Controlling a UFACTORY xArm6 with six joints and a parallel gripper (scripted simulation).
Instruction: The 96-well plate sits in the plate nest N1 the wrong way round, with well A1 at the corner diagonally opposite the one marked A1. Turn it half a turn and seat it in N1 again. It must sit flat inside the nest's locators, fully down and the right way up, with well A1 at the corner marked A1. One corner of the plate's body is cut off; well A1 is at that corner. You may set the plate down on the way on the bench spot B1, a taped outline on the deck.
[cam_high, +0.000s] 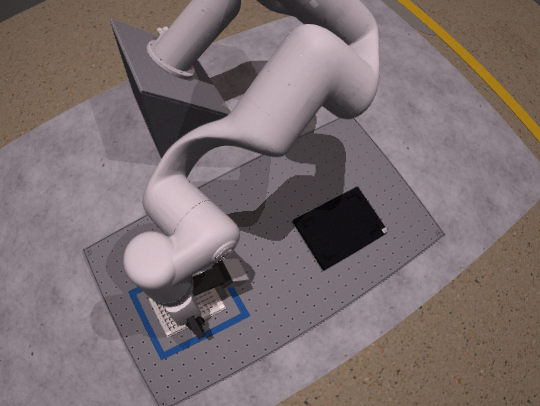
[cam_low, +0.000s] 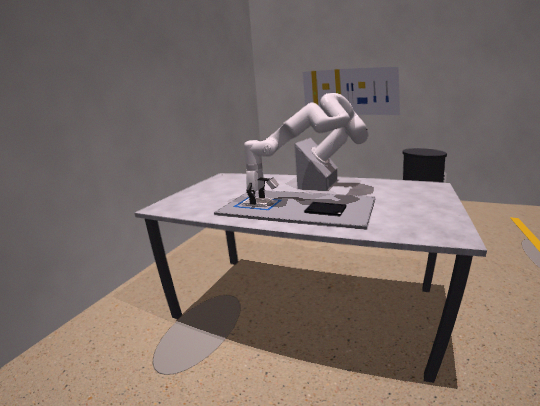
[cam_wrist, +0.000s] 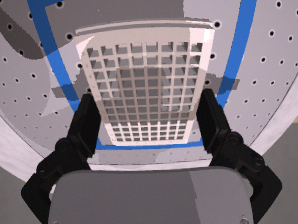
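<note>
The white 96-well plate is 1 cm below my hand. From my hand the other things lie so: white A1 mark: 8 cm ahead, 42 cm to the left, 1 cm below; black plate nest N1: 2 cm ahead, 35 cm to the left, 1 cm below.
</note>
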